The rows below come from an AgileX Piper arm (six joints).
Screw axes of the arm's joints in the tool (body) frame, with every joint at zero. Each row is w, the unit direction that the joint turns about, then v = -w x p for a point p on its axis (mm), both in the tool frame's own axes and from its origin. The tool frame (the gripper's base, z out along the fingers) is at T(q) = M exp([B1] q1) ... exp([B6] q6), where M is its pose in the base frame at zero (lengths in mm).
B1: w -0.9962 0 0.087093 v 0 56.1 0
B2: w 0 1 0 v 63.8 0 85
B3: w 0 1 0 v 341.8 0 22
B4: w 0 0 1 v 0 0 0
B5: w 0 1 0 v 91 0 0
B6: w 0 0 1 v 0 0 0
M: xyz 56.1 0 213.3 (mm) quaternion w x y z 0.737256 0 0.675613 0
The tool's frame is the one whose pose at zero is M.
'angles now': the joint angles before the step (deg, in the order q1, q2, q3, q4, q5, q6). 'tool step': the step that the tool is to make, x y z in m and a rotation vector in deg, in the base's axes. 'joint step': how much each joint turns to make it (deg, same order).
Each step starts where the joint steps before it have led.
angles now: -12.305 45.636 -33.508 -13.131 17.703 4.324
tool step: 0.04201 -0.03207 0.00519 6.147 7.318 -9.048
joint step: -5.528 13.425 -9.886 0.159 5.638 4.660
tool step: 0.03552 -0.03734 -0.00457 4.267 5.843 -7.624
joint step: -5.154 11.760 -8.811 0.207 4.359 2.470
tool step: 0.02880 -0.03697 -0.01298 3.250 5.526 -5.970
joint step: -4.017 10.479 -7.885 -0.379 4.078 1.695
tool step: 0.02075 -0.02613 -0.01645 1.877 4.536 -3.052
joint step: -2.113 7.892 -5.676 -0.766 2.838 0.705
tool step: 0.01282 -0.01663 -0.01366 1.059 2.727 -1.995
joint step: -1.122 5.143 -3.540 -0.985 1.490 1.062
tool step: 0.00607 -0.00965 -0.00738 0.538 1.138 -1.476
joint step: -0.699 2.689 -1.935 -0.664 0.684 1.028
